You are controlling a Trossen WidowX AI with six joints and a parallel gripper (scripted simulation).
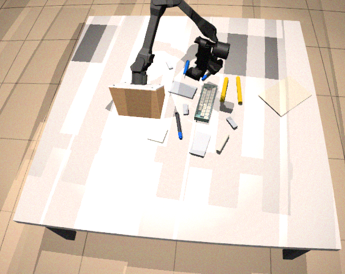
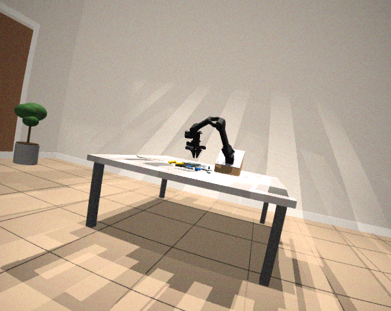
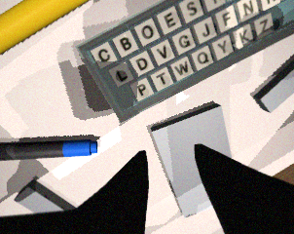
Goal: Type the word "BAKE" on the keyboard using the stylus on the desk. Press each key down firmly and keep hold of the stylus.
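The blue stylus is 110 mm to the left of my gripper tip, 80 mm behind it and 70 mm below it. From my gripper tip the other things lie so: cream pad 270 mm to the right, 170 mm behind, 80 mm below; grey block 130 mm to the right, 70 mm below, 60 mm behind; white cylinder 290 mm to the right, 120 mm ahead, 70 mm below.
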